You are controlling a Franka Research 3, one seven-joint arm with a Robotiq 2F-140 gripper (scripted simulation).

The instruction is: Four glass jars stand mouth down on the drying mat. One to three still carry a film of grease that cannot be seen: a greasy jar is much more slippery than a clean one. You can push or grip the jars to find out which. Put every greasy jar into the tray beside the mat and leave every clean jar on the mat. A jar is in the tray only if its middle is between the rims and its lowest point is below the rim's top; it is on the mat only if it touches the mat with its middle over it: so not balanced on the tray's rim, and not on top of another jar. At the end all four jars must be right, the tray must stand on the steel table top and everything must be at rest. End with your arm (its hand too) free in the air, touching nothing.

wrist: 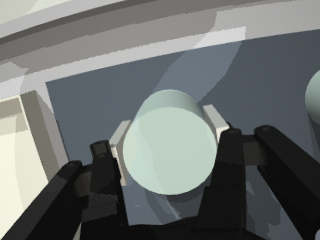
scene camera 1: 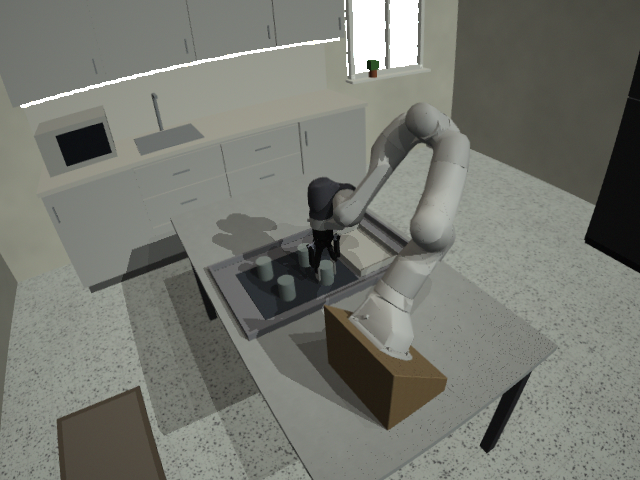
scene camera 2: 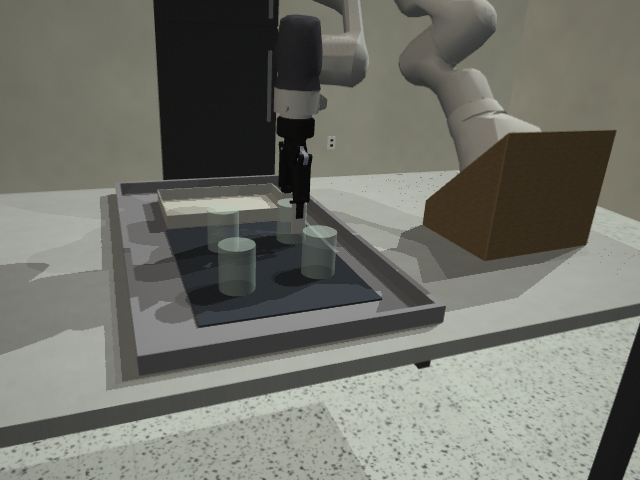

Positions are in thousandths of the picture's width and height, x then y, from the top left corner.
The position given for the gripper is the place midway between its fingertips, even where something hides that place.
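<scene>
A white tray appears both in scene camera 2, as the tray (scene camera 2: 404,422), and in scene camera 1, as the tray (scene camera 1: 568,524). Scene camera 2 also shows a jar (scene camera 2: 498,505), another jar (scene camera 2: 445,436) and a further jar (scene camera 2: 370,534). The gripper (scene camera 2: 457,474) shares that view with them, while the wrist view has the gripper (wrist: 530,535) and scene camera 1 has the gripper (scene camera 1: 510,574).
</scene>
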